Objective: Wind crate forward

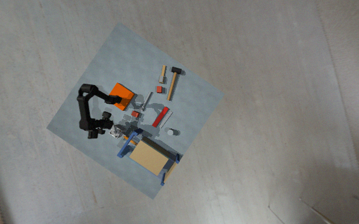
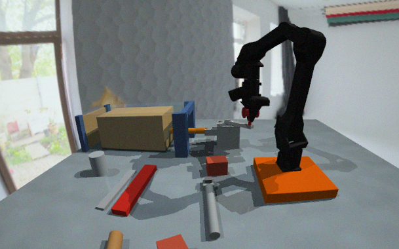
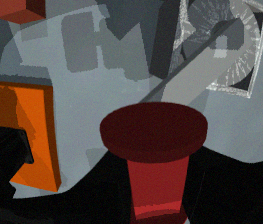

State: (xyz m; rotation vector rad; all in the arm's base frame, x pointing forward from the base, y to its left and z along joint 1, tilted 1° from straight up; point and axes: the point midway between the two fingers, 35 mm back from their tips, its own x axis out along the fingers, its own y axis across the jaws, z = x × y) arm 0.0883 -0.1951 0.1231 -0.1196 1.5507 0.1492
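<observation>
Now: gripper tip 3 cm short of the grey crank handle, 2 cm to the left of it and 1 cm above it. From my gripper tip the other things lie so: grey winch (8 cm below, 7 cm to the right, 6 cm ahead); red knob (2 cm above); frame (24 cm ahead, 8 cm to the right, 1 cm below).
</observation>
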